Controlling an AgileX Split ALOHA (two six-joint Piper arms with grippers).
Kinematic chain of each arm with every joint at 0, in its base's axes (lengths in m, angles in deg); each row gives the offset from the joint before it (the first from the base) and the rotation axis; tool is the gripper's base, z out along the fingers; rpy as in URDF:
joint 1: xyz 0 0 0.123 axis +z
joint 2: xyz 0 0 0 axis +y
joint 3: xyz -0.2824 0 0.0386 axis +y
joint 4: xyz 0.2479 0 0.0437 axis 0.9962 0 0.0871
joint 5: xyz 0 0 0 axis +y
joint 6: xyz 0.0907 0 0.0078 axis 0.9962 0 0.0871
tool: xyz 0 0 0 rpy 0 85 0
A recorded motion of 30 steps. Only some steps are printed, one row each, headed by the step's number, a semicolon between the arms.
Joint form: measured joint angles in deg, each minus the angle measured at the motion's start. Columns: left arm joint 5, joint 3, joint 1, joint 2, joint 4, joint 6; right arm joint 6, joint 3, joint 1, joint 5, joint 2, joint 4.
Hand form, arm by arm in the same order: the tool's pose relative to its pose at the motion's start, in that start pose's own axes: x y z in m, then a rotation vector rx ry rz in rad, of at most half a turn. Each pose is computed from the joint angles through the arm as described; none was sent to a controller.
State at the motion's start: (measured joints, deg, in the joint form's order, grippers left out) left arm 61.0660 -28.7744 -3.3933 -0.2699 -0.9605 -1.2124; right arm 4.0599 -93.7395 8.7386 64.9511 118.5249 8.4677
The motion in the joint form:
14: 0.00 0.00 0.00 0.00 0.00 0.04; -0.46 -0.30 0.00 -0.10 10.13 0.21
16: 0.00 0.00 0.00 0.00 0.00 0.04; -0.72 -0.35 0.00 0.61 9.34 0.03
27: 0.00 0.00 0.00 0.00 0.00 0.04; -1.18 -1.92 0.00 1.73 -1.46 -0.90
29: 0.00 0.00 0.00 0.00 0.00 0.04; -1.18 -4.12 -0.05 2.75 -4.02 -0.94
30: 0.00 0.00 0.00 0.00 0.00 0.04; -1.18 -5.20 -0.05 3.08 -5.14 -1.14
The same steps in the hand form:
14: 0.0000 0.0000 0.0000 0.0000 0.0000 0.0007; -0.0021 -0.0094 0.0738 0.0187 0.1670 0.0167
16: 0.0000 0.0000 0.0000 0.0000 0.0000 0.0007; -0.0016 -0.0089 0.0676 0.0199 0.1649 0.0087
27: 0.0000 0.0000 0.0000 0.0000 0.0000 0.0007; -0.0016 0.0016 -0.0187 0.0092 -0.0288 -0.0345
29: 0.0000 0.0000 0.0000 0.0000 0.0000 0.0007; -0.0023 0.0052 -0.0471 0.0015 -0.0931 -0.0444
30: 0.0000 0.0000 0.0000 0.0000 0.0000 0.0007; -0.0025 0.0067 -0.0602 0.0008 -0.1254 -0.0503

